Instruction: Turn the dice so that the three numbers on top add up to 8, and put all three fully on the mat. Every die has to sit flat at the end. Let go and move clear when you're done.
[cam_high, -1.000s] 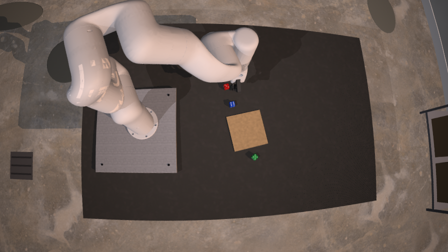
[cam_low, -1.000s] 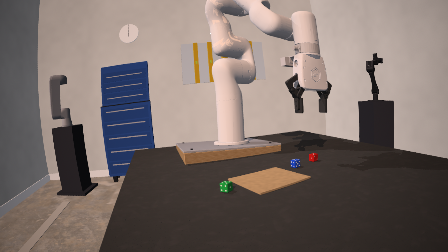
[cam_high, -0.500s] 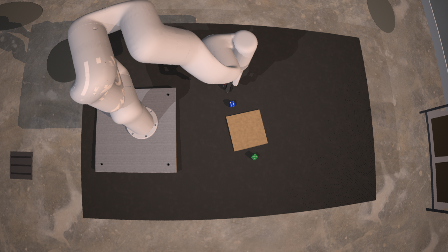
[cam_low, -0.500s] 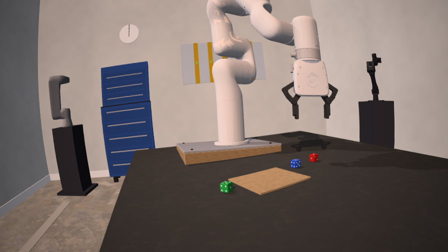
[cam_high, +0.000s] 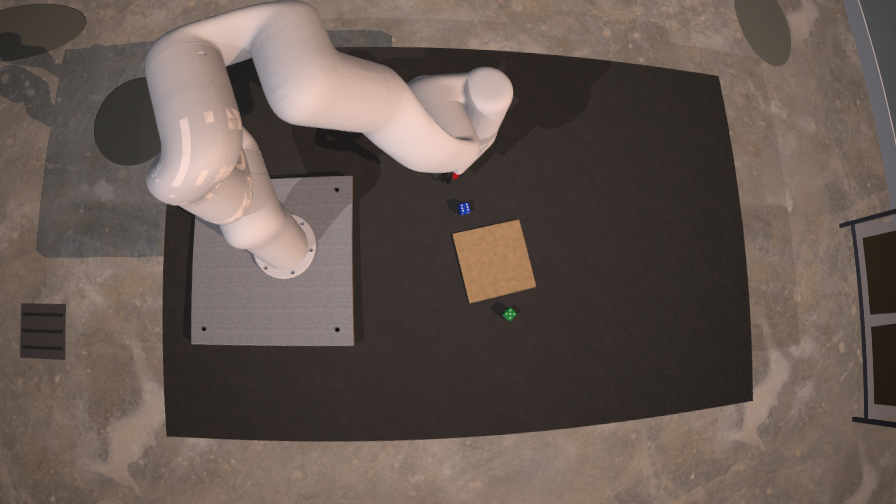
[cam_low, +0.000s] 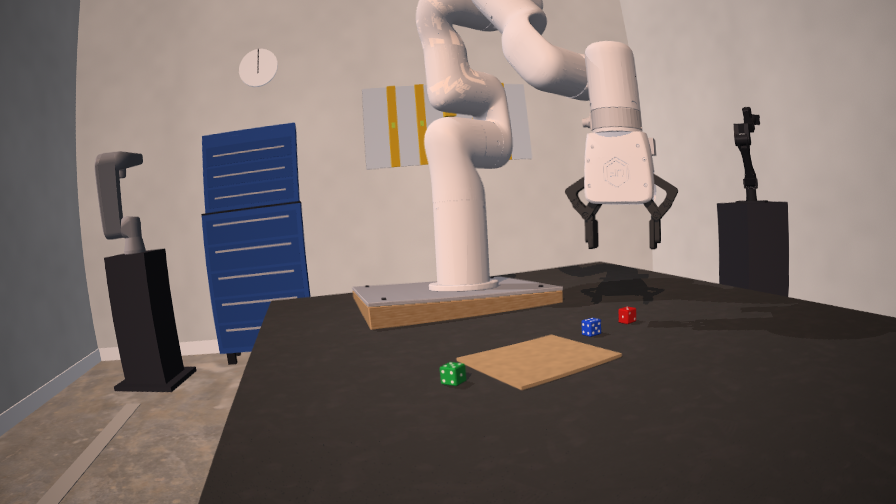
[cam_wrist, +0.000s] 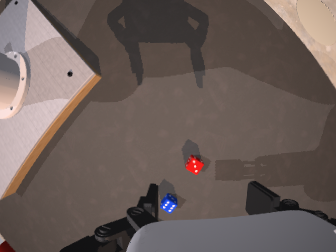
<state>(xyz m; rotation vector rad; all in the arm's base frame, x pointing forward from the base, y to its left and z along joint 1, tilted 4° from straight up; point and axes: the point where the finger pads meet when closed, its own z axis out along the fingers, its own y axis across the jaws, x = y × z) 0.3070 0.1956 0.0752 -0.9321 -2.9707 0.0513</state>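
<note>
Right now the red die is 100 mm below my hand. Round my hand: tan mat 110 mm ahead, 160 mm to the right, 110 mm below; then green die 150 mm ahead, 260 mm to the right, 100 mm below; then blue die 30 mm ahead, 60 mm to the right, 100 mm below.
</note>
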